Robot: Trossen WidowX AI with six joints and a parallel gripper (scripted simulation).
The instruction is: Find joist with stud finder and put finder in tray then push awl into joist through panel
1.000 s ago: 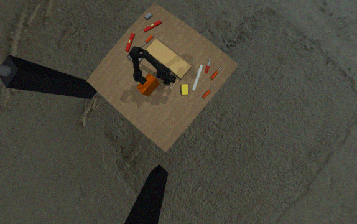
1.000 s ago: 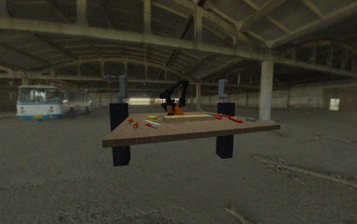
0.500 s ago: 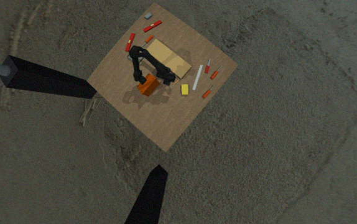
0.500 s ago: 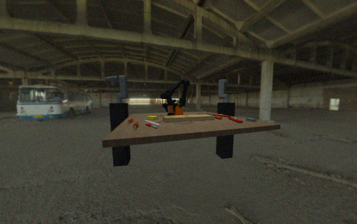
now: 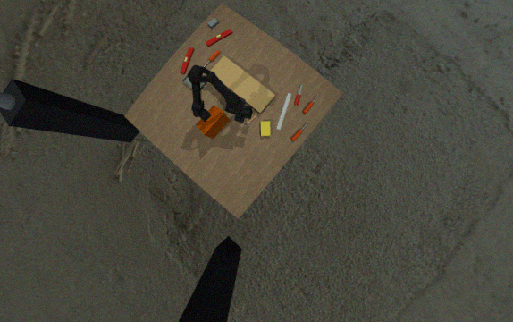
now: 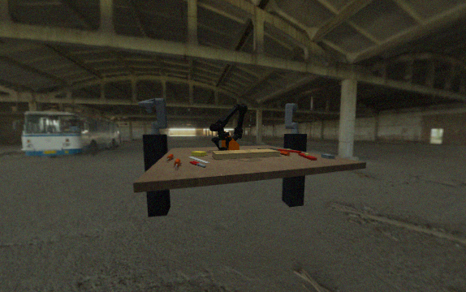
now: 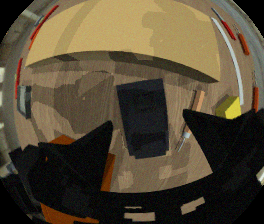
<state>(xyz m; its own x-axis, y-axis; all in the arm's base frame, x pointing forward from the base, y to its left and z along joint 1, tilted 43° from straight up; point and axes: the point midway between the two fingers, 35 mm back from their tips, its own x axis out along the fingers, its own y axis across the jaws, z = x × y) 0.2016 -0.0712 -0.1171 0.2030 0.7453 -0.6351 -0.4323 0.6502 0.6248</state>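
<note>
The green light is 2 cm ahead of my gripper tip, 1 cm to the left of it and 1 cm above it. From my gripper tip the other things lie so: awl (9 cm to the right, 4 cm below, 1 cm behind); white ruler (24 cm ahead, 21 cm to the right, 5 cm below); yellow stud finder (21 cm to the right, 4 cm ahead, 3 cm below).
</note>
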